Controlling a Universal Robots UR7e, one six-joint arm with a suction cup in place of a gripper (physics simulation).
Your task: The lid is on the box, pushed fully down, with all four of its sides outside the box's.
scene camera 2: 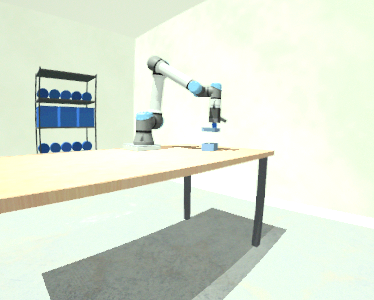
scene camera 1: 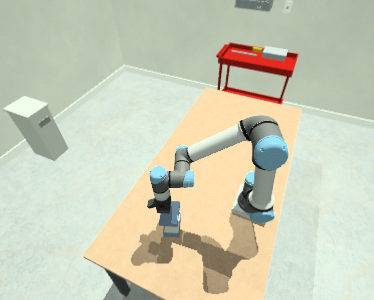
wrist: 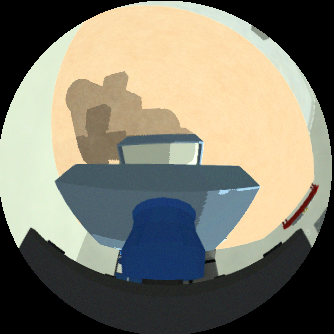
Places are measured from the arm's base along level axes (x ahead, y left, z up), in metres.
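Pixels of known places: hand at its tool point: (scene camera 2: 214,129) (wrist: 163,203); arm's base at its link origin: (scene camera 2: 143,144).
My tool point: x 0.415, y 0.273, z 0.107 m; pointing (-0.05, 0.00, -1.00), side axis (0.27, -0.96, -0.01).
Note:
For each thing: its top centre in the pictures, then the offset to it from my tool point. Level surfaces: height alone.
- blue-grey lid at its top centre: (wrist: 149,240) (scene camera 1: 169,211) (scene camera 2: 211,127) dy +0.004, dx -0.026, dz +0.016 m
- box at its top centre: (wrist: 159,168) (scene camera 1: 172,222) (scene camera 2: 210,143) dy +0.000, dx -0.032, dz -0.095 m
- wooden table at its surface level: dz -0.142 m
The blue-grey lid (scene camera 1: 170,212) (scene camera 2: 210,129) (wrist: 95,197) hangs level on my suction gripper (scene camera 1: 164,205) (scene camera 2: 214,126) (wrist: 164,207), which is on and holds it from above. The box (scene camera 1: 171,234) (scene camera 2: 209,147) (wrist: 160,139) stands upright on the table below the lid, blue outside and pale inside, with its open side up. A clear gap shows between lid and box in scene camera 2. In the wrist view the box's far edge lies about parallel to the lid's edge. The lid hides the near part of the box there.
The wooden table (scene camera 1: 200,120) (scene camera 2: 100,165) carries the arm's base (scene camera 1: 240,209) (scene camera 2: 142,147) beside the box. A red cart (scene camera 1: 285,67) stands beyond the table's far end. A white cabinet (scene camera 1: 45,135) stands on the floor at the left. A shelf rack (scene camera 2: 66,75) stands behind.

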